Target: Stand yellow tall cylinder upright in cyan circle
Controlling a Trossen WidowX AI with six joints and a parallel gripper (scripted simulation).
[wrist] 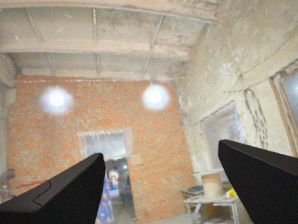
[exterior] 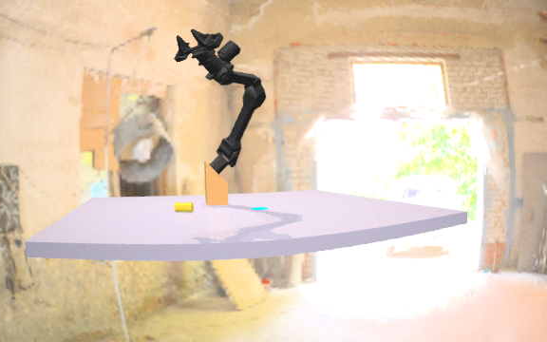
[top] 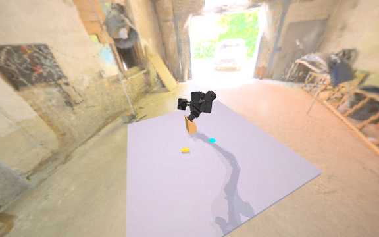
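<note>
Now: gripper tip 24 cm past the yellow cylinder and 58 cm above it. The rest, counted from my gripper tip: cyan circle 28 cm behind, 28 cm to the left, 60 cm below.
</note>
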